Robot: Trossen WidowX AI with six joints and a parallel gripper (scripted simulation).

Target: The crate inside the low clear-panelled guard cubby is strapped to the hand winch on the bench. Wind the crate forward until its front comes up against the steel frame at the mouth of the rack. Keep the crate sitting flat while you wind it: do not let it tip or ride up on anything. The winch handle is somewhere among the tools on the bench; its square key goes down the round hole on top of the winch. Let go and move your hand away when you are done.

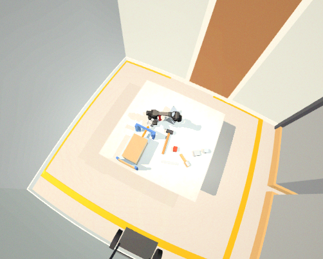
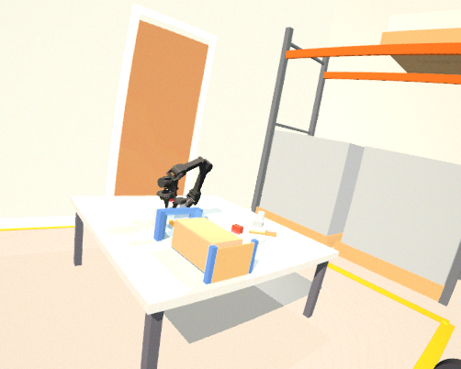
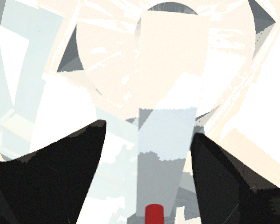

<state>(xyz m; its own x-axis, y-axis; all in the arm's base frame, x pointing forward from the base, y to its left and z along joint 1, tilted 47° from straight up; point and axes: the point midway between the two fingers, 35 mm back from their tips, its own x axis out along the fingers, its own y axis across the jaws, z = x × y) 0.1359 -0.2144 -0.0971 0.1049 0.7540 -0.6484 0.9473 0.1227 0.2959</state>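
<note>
My gripper tip is now 20 mm below the winch handle, 10 mm to the right of it and 10 mm past it. Round my gripper tip: winch: 60 mm below, 50 mm to the right; then red grip: 50 mm to the left, 50 mm above, 20 mm behind; then cubby: 420 mm ahead, 80 mm to the right, 10 mm below.
</note>
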